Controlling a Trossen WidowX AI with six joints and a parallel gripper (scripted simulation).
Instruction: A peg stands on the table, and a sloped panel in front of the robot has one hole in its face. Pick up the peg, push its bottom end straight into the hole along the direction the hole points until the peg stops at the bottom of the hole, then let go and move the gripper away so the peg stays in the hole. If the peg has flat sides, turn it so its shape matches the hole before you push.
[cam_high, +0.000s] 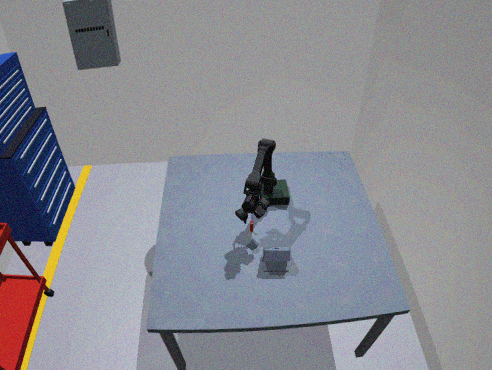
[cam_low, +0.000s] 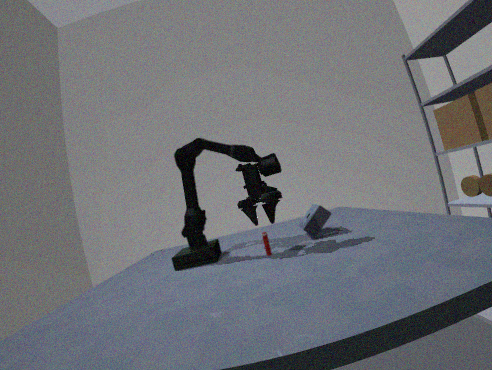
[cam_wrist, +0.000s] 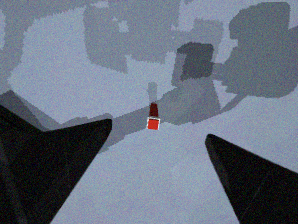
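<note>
My gripper tip is 5 cm above the red peg and 1 cm past it. From my gripper tip the other things lie so: panel: 20 cm ahead, 11 cm to the left, 4 cm below.
</note>
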